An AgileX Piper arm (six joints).
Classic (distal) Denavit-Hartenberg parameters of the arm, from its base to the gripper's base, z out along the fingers. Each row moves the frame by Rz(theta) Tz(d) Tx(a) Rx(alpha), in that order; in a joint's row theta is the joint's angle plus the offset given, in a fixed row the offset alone. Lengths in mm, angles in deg.
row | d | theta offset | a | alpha
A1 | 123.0 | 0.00 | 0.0 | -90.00
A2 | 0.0 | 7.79 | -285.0 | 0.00
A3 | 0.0 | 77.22 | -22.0 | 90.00
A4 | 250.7 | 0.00 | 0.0 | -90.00
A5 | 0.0 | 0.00 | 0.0 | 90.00
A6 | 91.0 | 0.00 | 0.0 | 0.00
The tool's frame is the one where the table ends.
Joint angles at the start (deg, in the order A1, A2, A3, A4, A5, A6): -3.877 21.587 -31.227 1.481 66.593 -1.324
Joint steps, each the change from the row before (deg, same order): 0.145 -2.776 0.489 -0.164 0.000 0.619; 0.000 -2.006 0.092 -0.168 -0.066 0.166; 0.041 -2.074 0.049 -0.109 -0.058 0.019; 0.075 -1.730 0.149 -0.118 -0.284 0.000; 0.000 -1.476 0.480 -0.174 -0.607 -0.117
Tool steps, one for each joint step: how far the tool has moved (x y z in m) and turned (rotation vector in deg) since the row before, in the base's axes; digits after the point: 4 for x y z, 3 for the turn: -0.0072 0.0003 -0.0005 0.082 -2.284 -0.379; -0.0052 0.0001 0.0008 -0.178 -1.969 -0.178; -0.0055 0.0002 0.0009 -0.224 -2.073 -0.011; -0.0042 0.0001 0.0003 -0.227 -1.854 0.027; -0.0028 -0.0001 -0.0012 -0.343 -1.586 0.004
